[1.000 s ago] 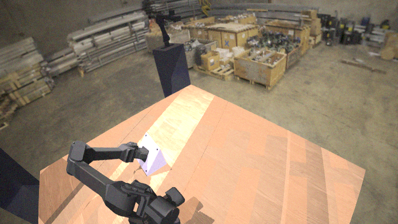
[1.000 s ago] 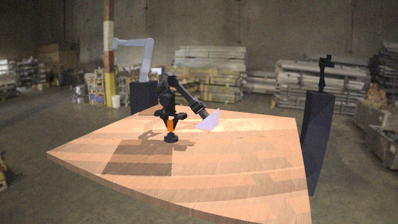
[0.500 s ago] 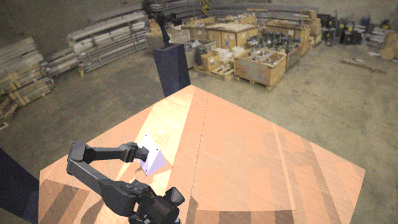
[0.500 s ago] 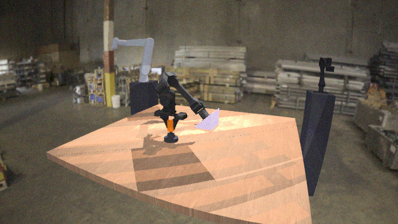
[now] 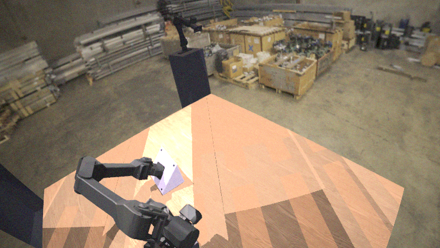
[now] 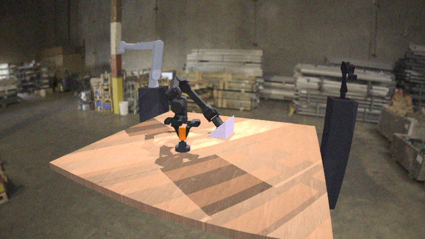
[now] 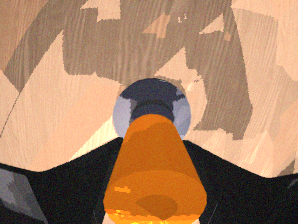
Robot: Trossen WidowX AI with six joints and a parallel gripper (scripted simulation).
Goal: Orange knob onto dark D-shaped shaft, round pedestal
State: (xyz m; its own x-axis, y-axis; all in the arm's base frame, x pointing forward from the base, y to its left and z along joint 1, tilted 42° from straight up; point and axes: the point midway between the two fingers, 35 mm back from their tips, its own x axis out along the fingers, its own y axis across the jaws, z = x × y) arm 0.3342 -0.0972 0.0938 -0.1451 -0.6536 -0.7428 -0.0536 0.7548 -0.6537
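Right now my gripper tip is 2 cm below the orange knob. From my gripper tip the other things lie so: shaft: 4 cm below.
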